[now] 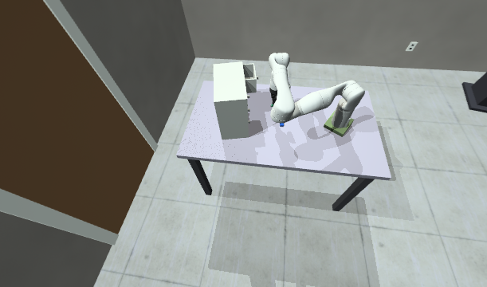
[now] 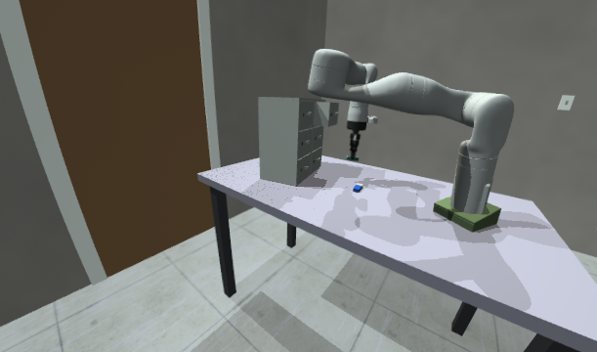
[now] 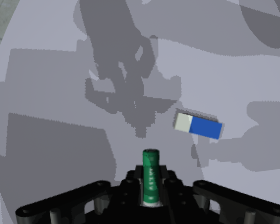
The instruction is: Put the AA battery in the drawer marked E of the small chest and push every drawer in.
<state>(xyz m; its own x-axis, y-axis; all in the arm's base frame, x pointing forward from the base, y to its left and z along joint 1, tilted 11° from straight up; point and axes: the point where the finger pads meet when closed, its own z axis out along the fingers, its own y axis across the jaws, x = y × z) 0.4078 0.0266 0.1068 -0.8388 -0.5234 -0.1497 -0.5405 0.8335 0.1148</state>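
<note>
Now: the blue block 110 mm below my hand, 70 mm behind it and 30 mm to the left of it. The rest, counted from my hand: drawer (200 mm ahead, 130 mm above, 10 mm to the left); green AA battery (10 mm below).
</note>
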